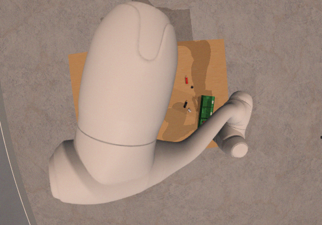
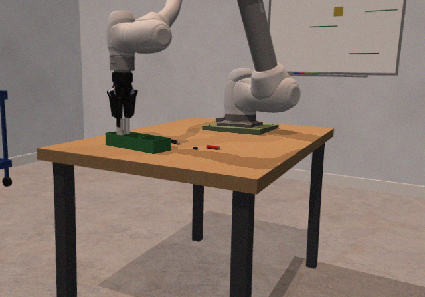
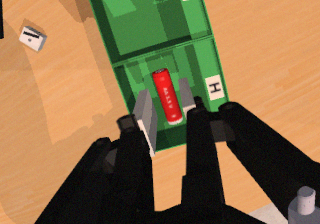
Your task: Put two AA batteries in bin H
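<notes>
Right now the green AA battery is 5 cm below my hand. From my hand the other things lie so: small white block 10 cm behind, 11 cm to the left, 6 cm below; black AA battery 12 cm behind, 16 cm to the left, 6 cm below; green bin row 2 cm ahead, 8 cm to the left, 5 cm below.
</notes>
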